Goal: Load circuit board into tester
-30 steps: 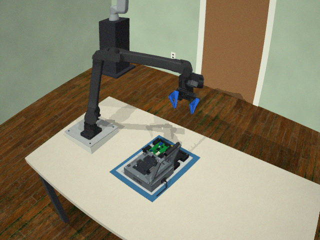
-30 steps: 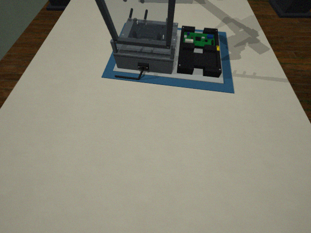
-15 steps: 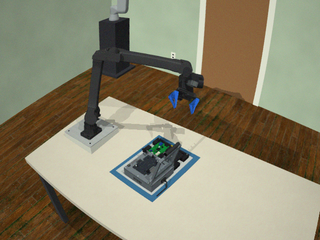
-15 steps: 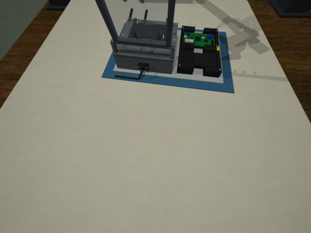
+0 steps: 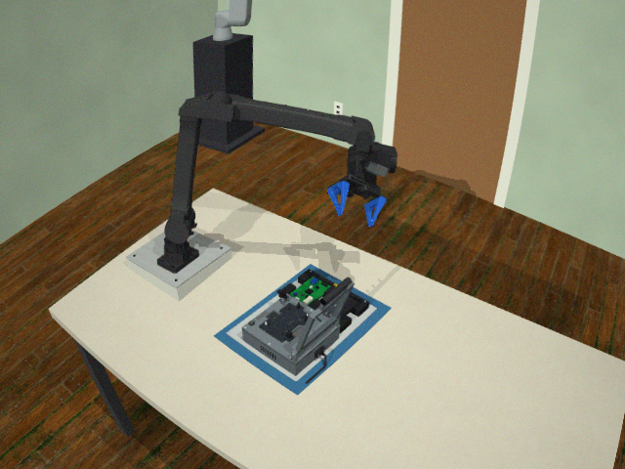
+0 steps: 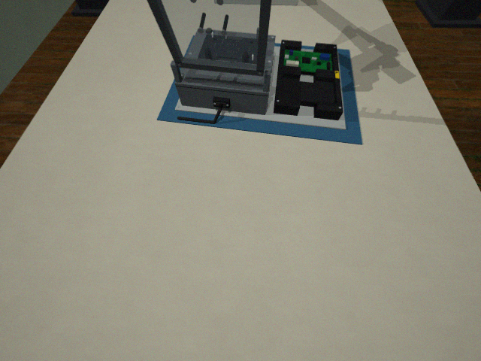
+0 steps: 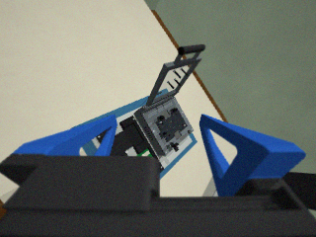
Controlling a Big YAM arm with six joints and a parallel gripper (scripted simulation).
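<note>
The green circuit board lies 28 cm below my hand, 11 cm behind it and 2 cm to the right of it. From my hand the other things lie so: tester lid: 22 cm to the right, 12 cm below, 5 cm ahead.
</note>
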